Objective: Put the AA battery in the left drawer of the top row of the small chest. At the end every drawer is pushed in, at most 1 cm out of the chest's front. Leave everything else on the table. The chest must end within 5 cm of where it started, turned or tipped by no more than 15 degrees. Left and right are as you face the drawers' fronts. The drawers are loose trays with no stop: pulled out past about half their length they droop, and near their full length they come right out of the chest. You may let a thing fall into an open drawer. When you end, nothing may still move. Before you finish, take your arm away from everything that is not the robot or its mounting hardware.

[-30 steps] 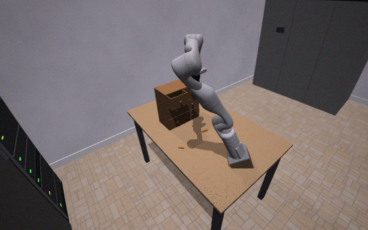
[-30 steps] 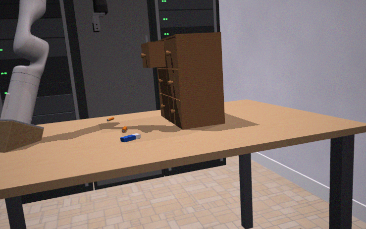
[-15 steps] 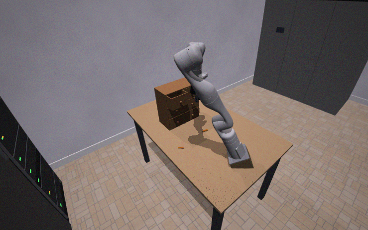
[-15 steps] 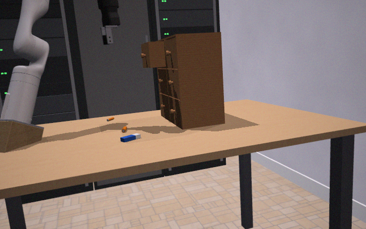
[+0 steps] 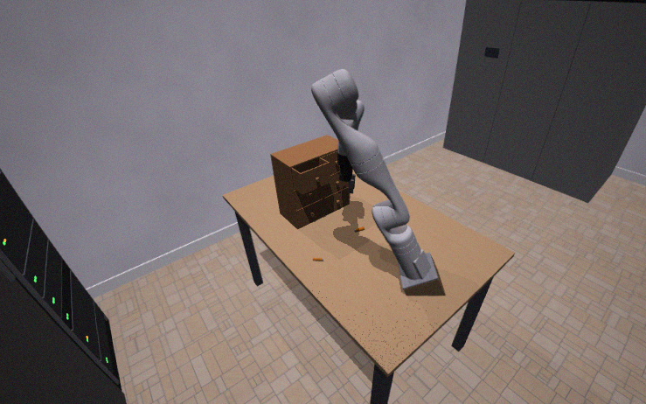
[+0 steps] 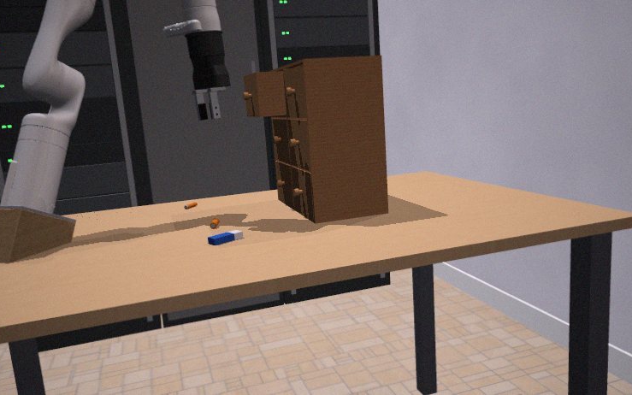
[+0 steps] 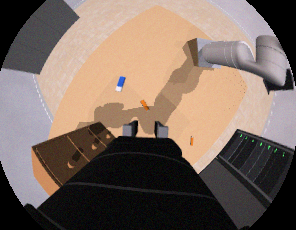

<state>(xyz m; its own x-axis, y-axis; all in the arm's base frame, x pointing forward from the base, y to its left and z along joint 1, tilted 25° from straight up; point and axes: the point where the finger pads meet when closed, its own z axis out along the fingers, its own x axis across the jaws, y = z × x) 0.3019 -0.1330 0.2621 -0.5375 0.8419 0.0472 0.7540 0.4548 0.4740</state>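
Now: hand 20 mm past the orange AA battery, 30 mm to the left of it and 240 mm above it. Also, from my hand: white eraser (20 mm behind, 170 mm to the right, 240 mm below).
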